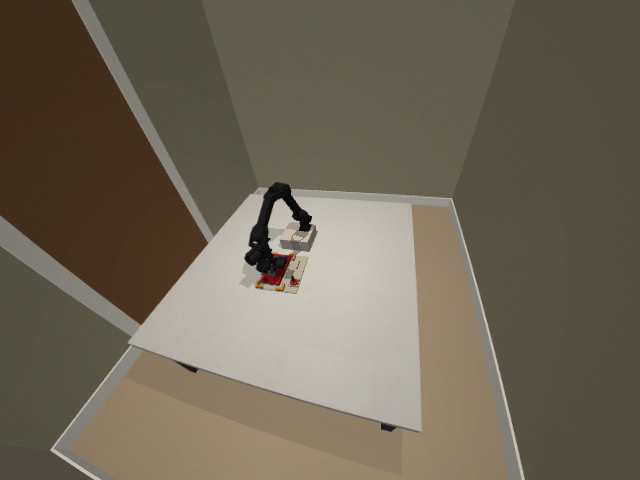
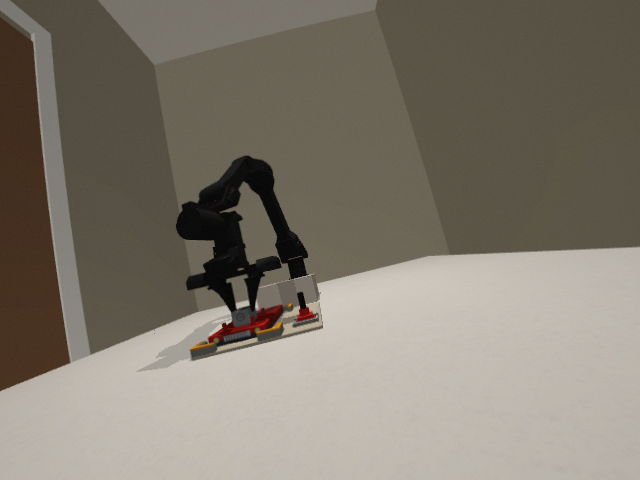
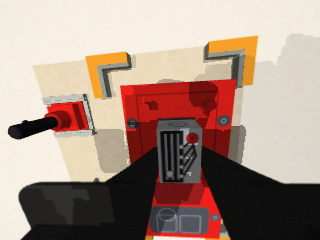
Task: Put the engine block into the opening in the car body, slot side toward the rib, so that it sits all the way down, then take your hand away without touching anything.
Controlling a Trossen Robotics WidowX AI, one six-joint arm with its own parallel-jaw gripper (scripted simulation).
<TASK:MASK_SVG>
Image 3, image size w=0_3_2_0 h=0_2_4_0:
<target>my gripper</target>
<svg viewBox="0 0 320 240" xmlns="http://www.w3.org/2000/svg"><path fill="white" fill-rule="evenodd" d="M157 147L153 147L130 166L104 182L39 181L22 187L18 200L31 229L21 240L145 240L159 169ZM202 146L202 172L230 240L320 240L320 184L283 183Z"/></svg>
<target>grey engine block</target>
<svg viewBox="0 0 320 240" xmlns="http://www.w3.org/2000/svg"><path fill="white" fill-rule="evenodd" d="M194 119L160 120L158 122L156 134L160 183L200 183L203 129Z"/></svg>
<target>red car body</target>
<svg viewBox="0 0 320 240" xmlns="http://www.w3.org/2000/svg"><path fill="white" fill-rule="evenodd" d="M202 168L200 183L160 183L158 169L146 235L219 239L221 216ZM236 79L120 86L130 164L134 163L153 147L157 147L156 130L160 120L194 119L203 129L202 146L228 158Z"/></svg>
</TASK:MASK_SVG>
